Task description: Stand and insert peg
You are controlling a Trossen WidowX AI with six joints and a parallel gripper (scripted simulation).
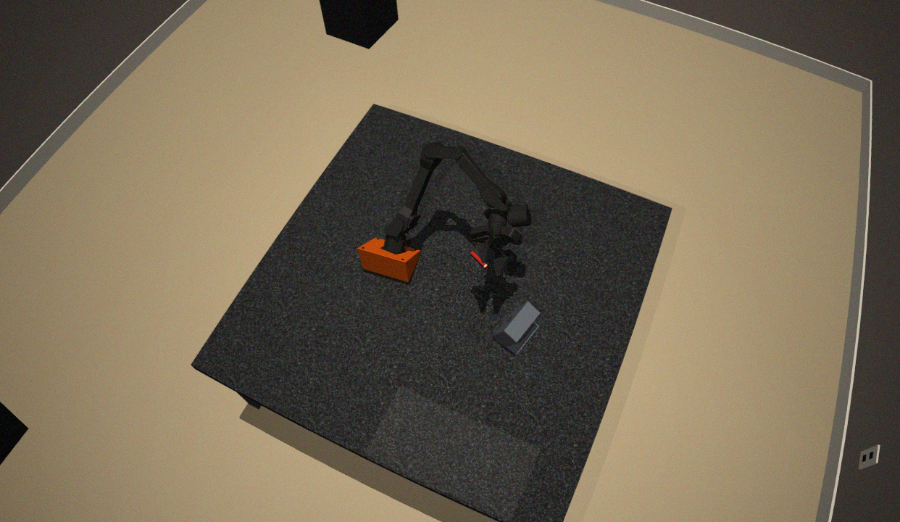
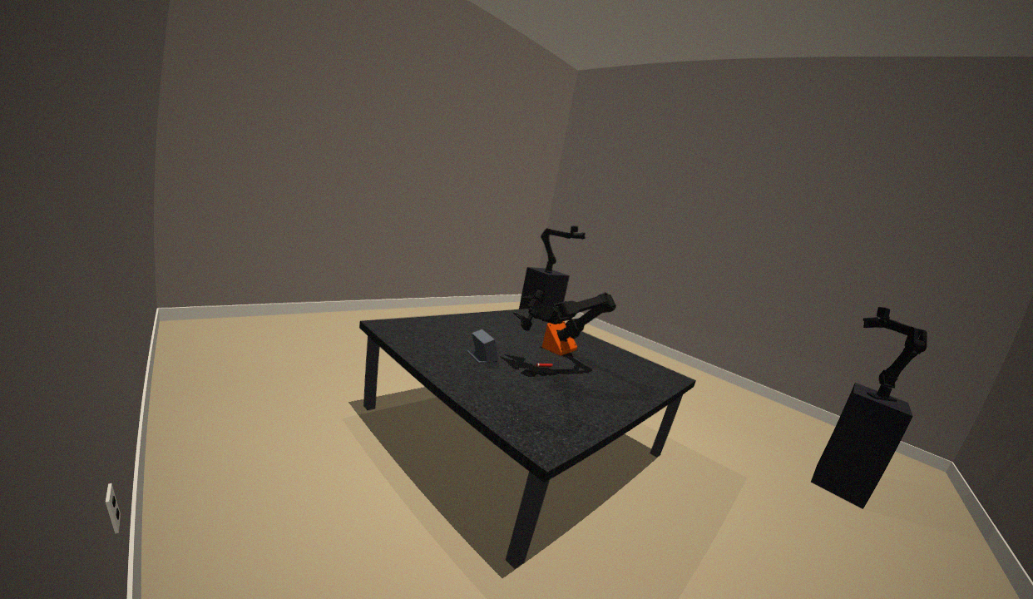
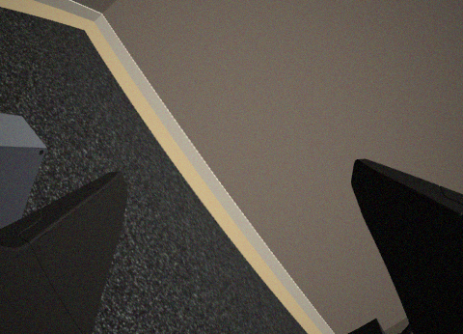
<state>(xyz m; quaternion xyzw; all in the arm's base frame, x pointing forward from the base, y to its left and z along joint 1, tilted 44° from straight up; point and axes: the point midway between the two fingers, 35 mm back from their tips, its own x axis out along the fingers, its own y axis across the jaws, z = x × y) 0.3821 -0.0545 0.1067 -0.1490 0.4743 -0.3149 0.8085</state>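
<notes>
My gripper tip is now 260 mm above the red peg, 140 mm to the right of it and 90 mm past it. Round my gripper tip: grey sloped panel (210 mm below, 120 mm ahead, 30 mm to the right).
</notes>
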